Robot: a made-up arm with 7 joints.
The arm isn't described. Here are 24 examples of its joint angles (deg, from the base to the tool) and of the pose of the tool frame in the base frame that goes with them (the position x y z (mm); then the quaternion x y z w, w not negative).
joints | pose
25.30 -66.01 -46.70 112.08 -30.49 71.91 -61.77 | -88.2 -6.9 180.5 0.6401 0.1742 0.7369 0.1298
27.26 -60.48 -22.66 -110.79 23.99 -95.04 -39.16 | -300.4 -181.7 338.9 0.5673 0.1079 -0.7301 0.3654
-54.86 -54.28 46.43 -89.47 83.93 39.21 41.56 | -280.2 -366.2 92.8 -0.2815 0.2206 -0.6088 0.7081
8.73 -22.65 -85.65 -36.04 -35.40 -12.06 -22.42 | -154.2 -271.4 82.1 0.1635 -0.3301 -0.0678 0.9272
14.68 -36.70 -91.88 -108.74 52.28 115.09 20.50 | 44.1 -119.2 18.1 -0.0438 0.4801 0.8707 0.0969
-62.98 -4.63 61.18 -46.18 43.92 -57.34 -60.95 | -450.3 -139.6 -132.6 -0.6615 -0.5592 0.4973 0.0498
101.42 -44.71 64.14 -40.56 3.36 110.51 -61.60 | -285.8 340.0 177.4 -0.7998 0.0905 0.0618 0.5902
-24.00 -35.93 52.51 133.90 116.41 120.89 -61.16 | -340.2 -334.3 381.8 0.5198 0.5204 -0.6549 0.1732
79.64 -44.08 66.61 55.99 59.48 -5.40 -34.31 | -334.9 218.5 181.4 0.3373 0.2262 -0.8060 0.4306
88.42 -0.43 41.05 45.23 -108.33 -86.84 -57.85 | -245.9 -32.9 32.9 -0.8516 -0.0510 -0.4667 0.2331
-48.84 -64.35 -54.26 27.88 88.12 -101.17 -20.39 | -124.0 -47.8 73.1 -0.2658 -0.4615 -0.8302 0.1648
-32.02 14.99 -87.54 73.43 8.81 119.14 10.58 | 2.2 1.3 -55.3 -0.3375 0.8135 -0.3676 0.2987
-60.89 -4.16 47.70 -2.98 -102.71 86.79 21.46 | -259.7 -184.4 -28.4 -0.1824 -0.5513 0.4221 0.6962
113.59 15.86 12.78 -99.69 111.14 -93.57 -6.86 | -206.9 -207.9 448.7 -0.2043 0.0636 0.2818 0.9353
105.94 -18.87 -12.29 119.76 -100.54 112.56 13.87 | -253.5 70.7 76.7 0.4993 -0.0326 0.8436 0.1950
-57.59 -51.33 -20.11 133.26 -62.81 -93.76 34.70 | -255.6 -315.0 189.0 -0.4028 -0.4553 0.5316 0.5897
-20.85 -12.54 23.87 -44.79 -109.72 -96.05 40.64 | -139.7 -247.2 4.2 0.5020 -0.8190 0.2644 0.0855
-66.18 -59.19 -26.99 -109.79 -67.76 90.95 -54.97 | -223.8 -412.9 -13.0 0.1837 0.0730 -0.0119 0.9802
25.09 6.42 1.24 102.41 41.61 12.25 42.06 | -245.5 -250.5 -123.6 -0.1316 0.1766 0.7055 0.6736
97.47 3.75 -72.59 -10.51 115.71 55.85 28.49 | -119.8 -248.8 45.3 0.1825 -0.1334 0.2613 0.9384
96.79 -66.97 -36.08 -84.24 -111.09 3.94 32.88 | 5.9 196.2 150.8 0.6905 -0.3852 0.3578 0.4967
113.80 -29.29 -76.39 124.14 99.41 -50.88 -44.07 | -149.4 -180.9 196.8 0.3224 -0.7417 0.5684 0.1511
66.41 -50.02 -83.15 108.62 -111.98 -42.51 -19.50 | -279.7 3.2 240.4 -0.5655 -0.4183 0.6616 0.2599
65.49 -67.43 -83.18 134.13 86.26 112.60 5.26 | -141.5 -171.6 180.6 0.2397 0.3239 0.2304 0.8857
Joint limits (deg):
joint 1: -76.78..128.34
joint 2: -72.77..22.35
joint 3: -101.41..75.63
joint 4: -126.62..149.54
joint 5: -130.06..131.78
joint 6: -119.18..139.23
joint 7: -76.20..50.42
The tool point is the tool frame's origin. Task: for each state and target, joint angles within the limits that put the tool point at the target. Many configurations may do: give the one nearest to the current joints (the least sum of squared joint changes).
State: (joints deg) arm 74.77 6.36 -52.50 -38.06 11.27 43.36 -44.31
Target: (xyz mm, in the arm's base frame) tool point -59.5 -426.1 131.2
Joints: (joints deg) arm 71.41 22.35 -40.75 -53.95 17.71 58.79 -45.21
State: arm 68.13 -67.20 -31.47 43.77 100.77 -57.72 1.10
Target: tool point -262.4 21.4 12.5
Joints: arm 88.04 -57.56 -35.55 44.51 120.93 -76.59 4.86
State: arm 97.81 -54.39 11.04 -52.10 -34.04 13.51 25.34
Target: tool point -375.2 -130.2 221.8
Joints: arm 76.59 -5.28 3.07 -59.53 -18.98 25.51 22.52
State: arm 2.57 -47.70 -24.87 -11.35 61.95 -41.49 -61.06
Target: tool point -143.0 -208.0 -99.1
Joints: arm 0.86 -21.09 -39.61 -14.86 57.70 -45.89 -55.42
